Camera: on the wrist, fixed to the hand. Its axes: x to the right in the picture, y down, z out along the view.
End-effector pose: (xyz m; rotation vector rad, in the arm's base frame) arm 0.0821 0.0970 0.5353 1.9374 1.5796 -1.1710
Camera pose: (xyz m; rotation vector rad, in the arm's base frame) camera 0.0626 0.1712 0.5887 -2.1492 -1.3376 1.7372
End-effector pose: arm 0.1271 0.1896 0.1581 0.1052 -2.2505 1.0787
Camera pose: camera 0.1809 0.2130 0.2309 0.4076 -1.8366 1.6760
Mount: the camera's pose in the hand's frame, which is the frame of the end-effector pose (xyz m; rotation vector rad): 0.0033 -0.0513 -0.0781 0.5958 0.0086 -0.0588
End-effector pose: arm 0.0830 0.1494 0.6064 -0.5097 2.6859 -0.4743
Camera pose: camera 0.0628 0.1228 0.6937 -0.4038 2.3685 -1.2344
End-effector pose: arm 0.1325 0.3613 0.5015 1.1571 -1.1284 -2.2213
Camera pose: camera 0.1952 0.3526 0.4327 1.4274 -1.8477 -1.9655
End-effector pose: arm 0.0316 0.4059 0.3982 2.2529 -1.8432 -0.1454
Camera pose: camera 0.0983 0.4209 0.4620 -2.3008 1.7347 -0.4013
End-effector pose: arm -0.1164 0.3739 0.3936 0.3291 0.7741 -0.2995
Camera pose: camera -0.1828 0.3578 0.3298 0.8690 0.6917 -0.5850
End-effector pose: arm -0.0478 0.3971 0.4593 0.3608 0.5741 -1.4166
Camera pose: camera -0.1106 0.4312 0.3990 0.8269 0.1559 -1.6287
